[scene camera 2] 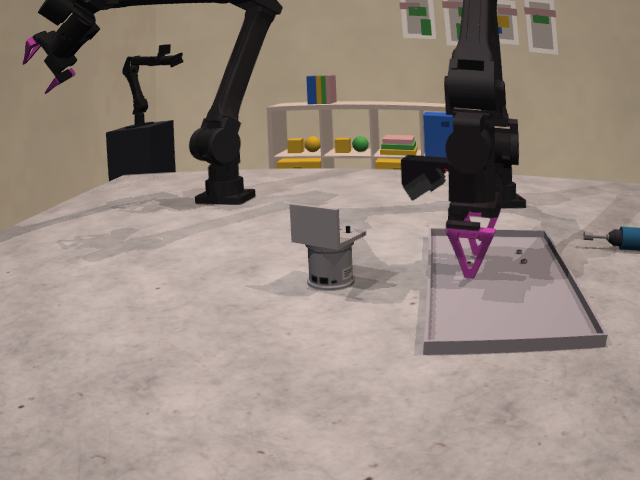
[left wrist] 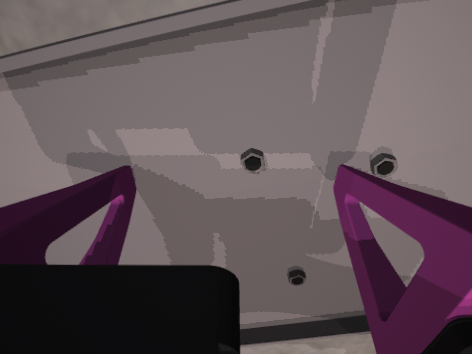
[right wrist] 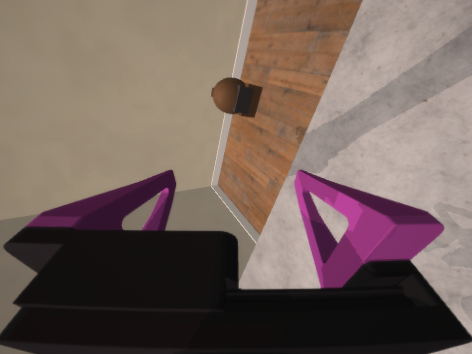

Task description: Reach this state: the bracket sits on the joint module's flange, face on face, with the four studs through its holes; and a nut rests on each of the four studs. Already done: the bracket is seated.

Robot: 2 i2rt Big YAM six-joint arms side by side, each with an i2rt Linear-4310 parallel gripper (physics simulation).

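Frame: origin at the left arm's base, x ahead, y right, z down, level; metres.
Where they show: left gripper, fingertip midpoint: (scene camera 2: 473, 266) (left wrist: 234, 176); right gripper, fingertip midpoint: (scene camera 2: 35, 78) (right wrist: 235, 176); right arm's base at its link origin: (scene camera 2: 225, 199).
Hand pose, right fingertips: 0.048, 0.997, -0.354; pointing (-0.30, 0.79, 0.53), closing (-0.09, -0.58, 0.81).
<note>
Each offset is from my right fingertips to the centre of the thing, as dx, dy, dz. "*": to the spot under its first point.
The grey bracket @[+0.355, -0.623, +0.272] (scene camera 2: 314, 226) sits on the joint module @[+0.355, -0.623, +0.317] (scene camera 2: 329, 267), its upright plate facing the camera. One dark stud @[+0.351, -0.647, +0.287] (scene camera 2: 347, 228) shows above its flat part; the other studs are hidden. In scene camera 2, one nut @[+0.336, -0.823, +0.348] (scene camera 2: 469, 263) shows by the left fingers; two more, a nut @[+0.296, -0.923, +0.348] (scene camera 2: 519, 251) and a nut @[+0.341, -0.915, +0.348] (scene camera 2: 523, 261), lie to their right. My left gripper (scene camera 2: 473, 264) (left wrist: 234, 176) is open above the tray. In its wrist view a nut (left wrist: 252, 160) lies between the fingertips, another nut @[+0.281, -0.849, +0.348] (left wrist: 384, 165) outside the right-hand finger, a third nut (left wrist: 296, 276) lower down. My right gripper (scene camera 2: 35, 78) (right wrist: 235, 176) is open, raised, and empty.
The shallow tray @[+0.400, -0.859, +0.346] (scene camera 2: 514, 343) (left wrist: 120, 37) has raised walls and stands right of the joint module. A blue-handled tool @[* +0.322, -1.148, +0.328] (scene camera 2: 629, 238) lies at the right edge, beyond the tray. A shelf unit (scene camera 2: 356, 105) and a black pedestal (scene camera 2: 140, 149) with a small arm stand behind the table.
</note>
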